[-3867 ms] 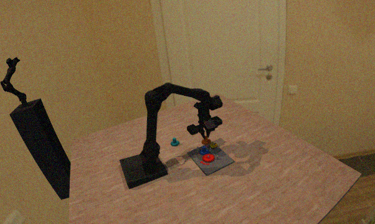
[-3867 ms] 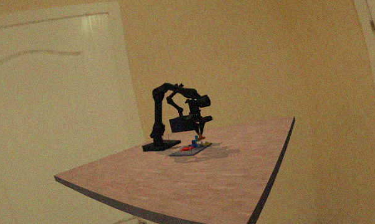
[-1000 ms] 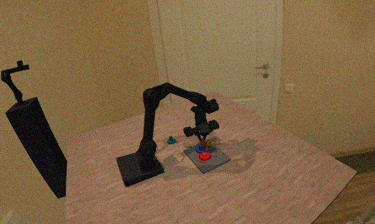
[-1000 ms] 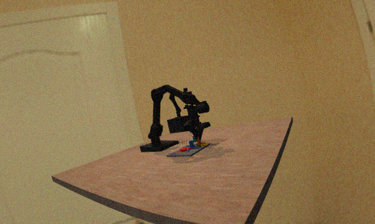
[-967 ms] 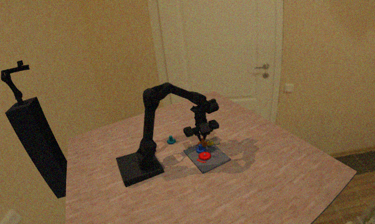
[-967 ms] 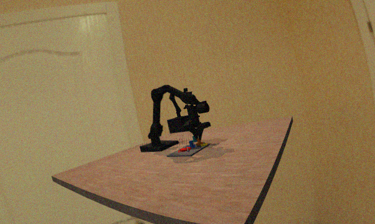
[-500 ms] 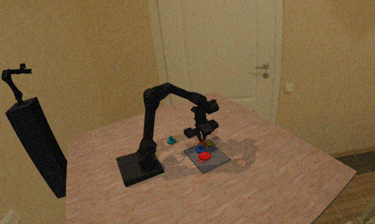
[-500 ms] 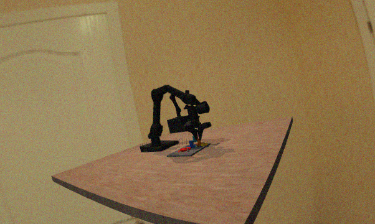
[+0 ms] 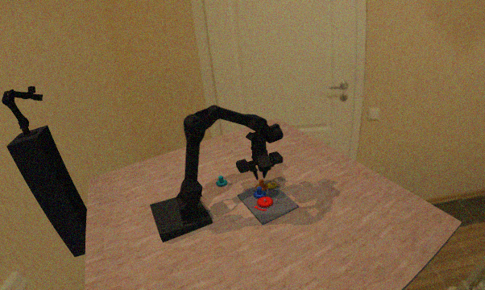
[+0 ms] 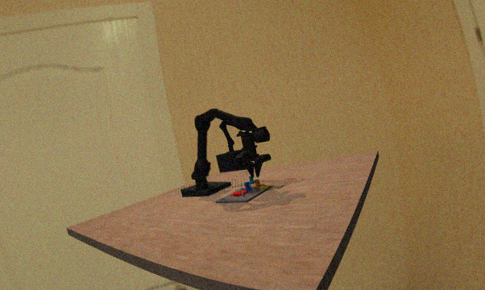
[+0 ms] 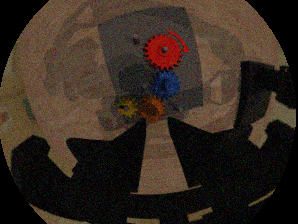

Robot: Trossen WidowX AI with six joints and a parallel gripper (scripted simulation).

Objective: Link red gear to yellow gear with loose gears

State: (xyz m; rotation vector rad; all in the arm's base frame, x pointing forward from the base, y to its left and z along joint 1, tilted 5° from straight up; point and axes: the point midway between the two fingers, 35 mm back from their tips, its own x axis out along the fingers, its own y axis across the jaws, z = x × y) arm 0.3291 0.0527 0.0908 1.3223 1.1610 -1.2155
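Right now the orange gear is 4 cm below my gripper tip. Also, from my gripper tip: red gear (3 cm behind, 9 cm to the right, 4 cm below); then yellow gear (5 cm ahead, 1 cm to the right, 4 cm below); then blue gear (3 cm behind, 4 cm to the right, 4 cm below).
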